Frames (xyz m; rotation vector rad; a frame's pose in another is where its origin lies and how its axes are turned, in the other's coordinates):
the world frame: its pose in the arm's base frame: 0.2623 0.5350 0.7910 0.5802 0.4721 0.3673
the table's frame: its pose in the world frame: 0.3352 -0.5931 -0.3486 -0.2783 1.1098 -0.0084
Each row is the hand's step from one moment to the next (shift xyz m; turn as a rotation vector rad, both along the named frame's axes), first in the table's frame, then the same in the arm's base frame.
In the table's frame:
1: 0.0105 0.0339 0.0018 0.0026 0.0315 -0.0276
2: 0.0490 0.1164 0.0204 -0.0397 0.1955 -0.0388
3: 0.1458 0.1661 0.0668 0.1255 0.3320 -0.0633
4: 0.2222 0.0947 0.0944 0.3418 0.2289 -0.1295
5: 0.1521 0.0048 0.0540 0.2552 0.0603 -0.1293
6: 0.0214 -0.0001 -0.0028 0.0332 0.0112 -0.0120
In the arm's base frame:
1: -0.0131 0.0324 0.0064 -0.0383 0.0152 0.0078
2: -0.0328 0.1230 0.0127 -0.1144 0.1201 0.1174
3: -0.0170 0.2262 -0.0428 -0.2030 0.2964 0.0302
4: 0.0335 0.2170 -0.1380 -0.2324 0.2917 -0.2166
5: 0.0383 0.0970 -0.1232 -0.1570 0.1178 -0.2167
6: -0.0037 0.0090 -0.0193 -0.0175 0.0199 -0.0259

